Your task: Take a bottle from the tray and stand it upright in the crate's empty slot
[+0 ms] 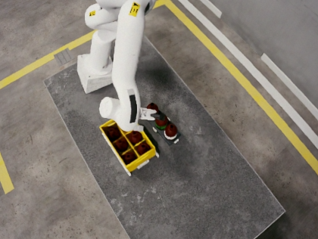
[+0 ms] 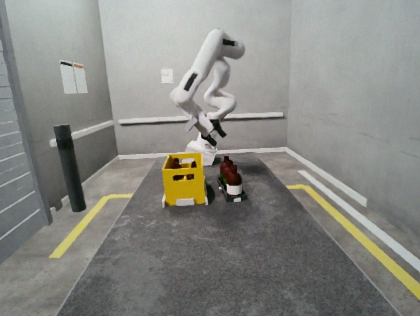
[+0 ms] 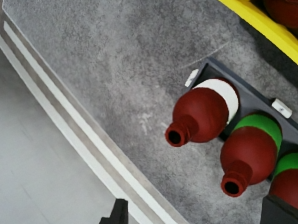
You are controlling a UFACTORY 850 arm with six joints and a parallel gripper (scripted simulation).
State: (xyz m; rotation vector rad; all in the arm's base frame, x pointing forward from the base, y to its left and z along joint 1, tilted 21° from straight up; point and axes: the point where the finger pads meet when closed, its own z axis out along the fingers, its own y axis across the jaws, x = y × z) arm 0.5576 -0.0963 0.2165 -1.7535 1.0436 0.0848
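Right now the glass bottle is 2 cm behind my hand, 6 cm to the left of it and 19 cm below it. Round my hand: dark tray 2 cm behind, 6 cm to the left, 26 cm below; yellow crate 5 cm behind, 17 cm to the right, 19 cm below.
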